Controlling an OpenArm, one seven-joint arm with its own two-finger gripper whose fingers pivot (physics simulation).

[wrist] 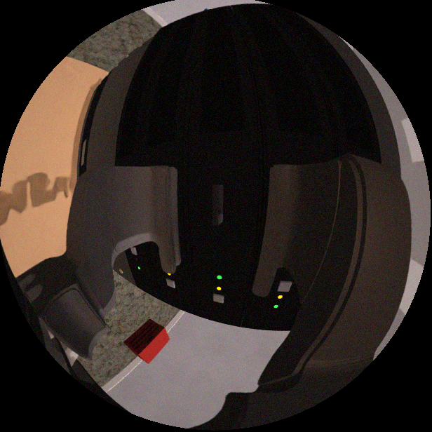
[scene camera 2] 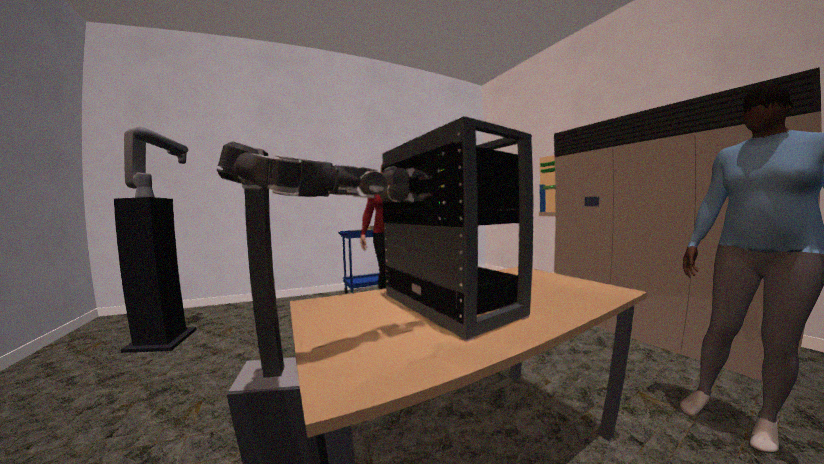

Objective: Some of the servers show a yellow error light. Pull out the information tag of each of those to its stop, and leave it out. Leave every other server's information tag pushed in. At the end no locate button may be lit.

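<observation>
The rack (scene camera 2: 469,276) (wrist: 106,125) stands on the table, with dark servers (scene camera 2: 451,201) in its upper part. My gripper (scene camera 2: 427,185) (wrist: 218,226) is partly open in front of the servers. In the wrist view a grey tag (wrist: 217,205) lies in the gap between my fingers, apart from both. Below it on that server are a green light (wrist: 219,277), a yellow light (wrist: 218,288) and a grey button (wrist: 218,298). The servers at either side show yellow lights (wrist: 169,274) (wrist: 280,297) too. Their tags are hidden behind my fingers. No button looks lit.
The wooden table (scene camera 2: 369,391) (wrist: 45,140) carries the rack. A person in light blue (scene camera 2: 755,195) stands at the right. A person in red (scene camera 2: 377,221) and a blue trolley (scene camera 2: 357,233) are behind the rack. Another arm stands on a black pedestal (scene camera 2: 144,270) at the left.
</observation>
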